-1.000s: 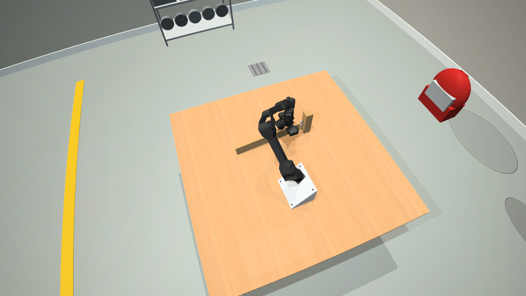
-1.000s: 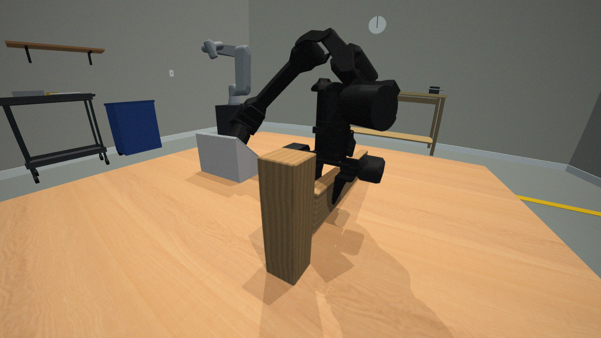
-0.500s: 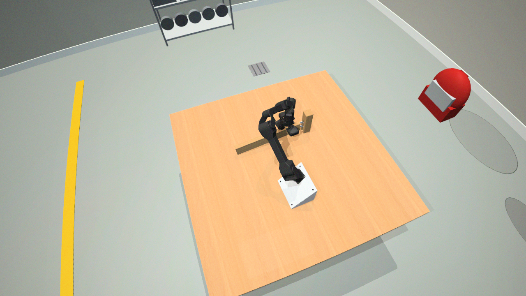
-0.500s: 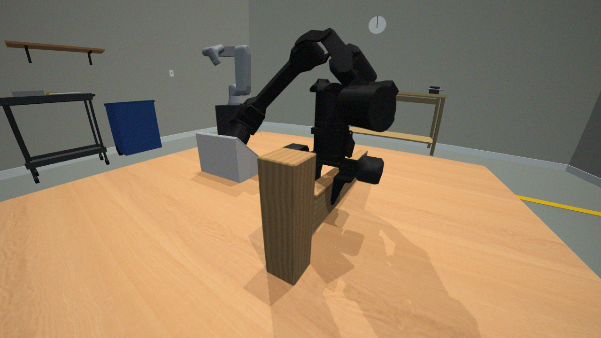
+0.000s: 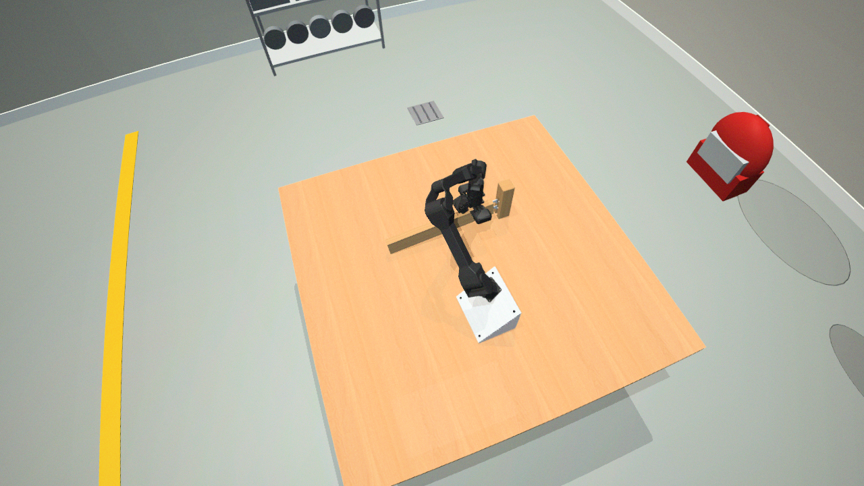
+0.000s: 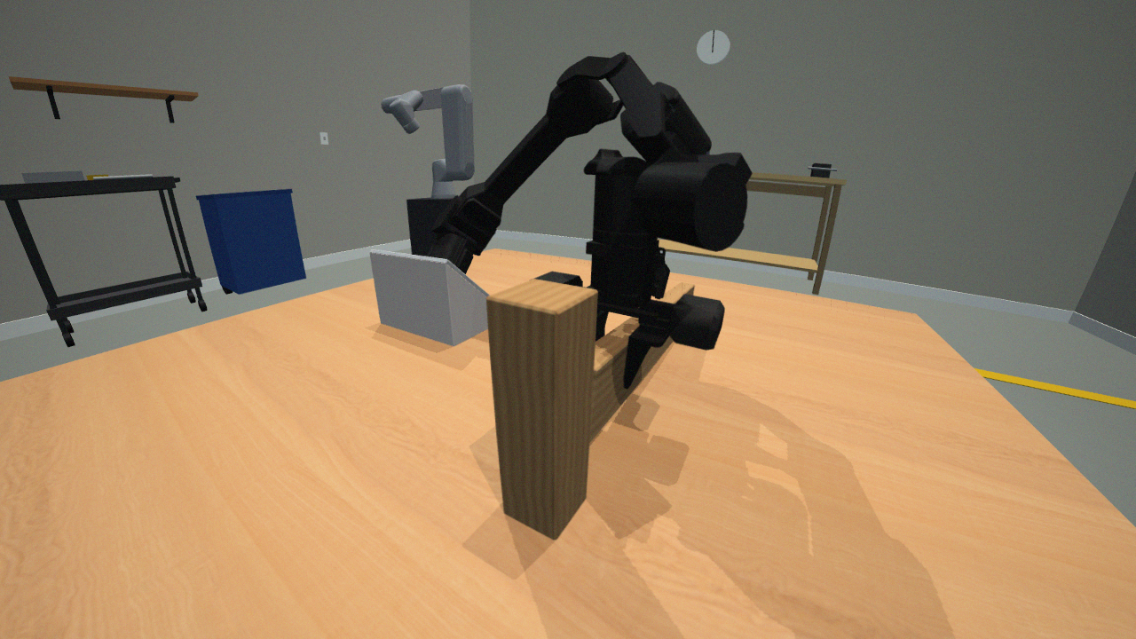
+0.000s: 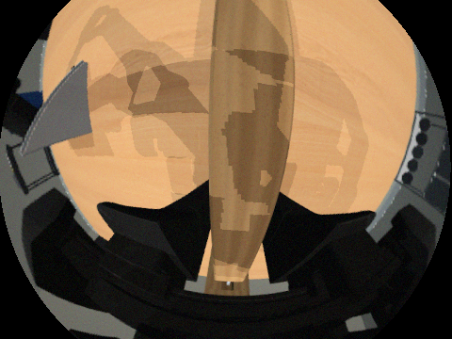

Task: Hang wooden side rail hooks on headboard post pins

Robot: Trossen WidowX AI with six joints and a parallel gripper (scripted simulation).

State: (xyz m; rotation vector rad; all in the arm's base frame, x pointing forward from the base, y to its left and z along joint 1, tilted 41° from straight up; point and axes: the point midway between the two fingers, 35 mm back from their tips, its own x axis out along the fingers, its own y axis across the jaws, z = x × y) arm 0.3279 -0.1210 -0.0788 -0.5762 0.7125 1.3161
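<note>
The headboard post lies 20 mm behind my gripper tip, 130 mm to the right of it and 40 mm above it.
</note>
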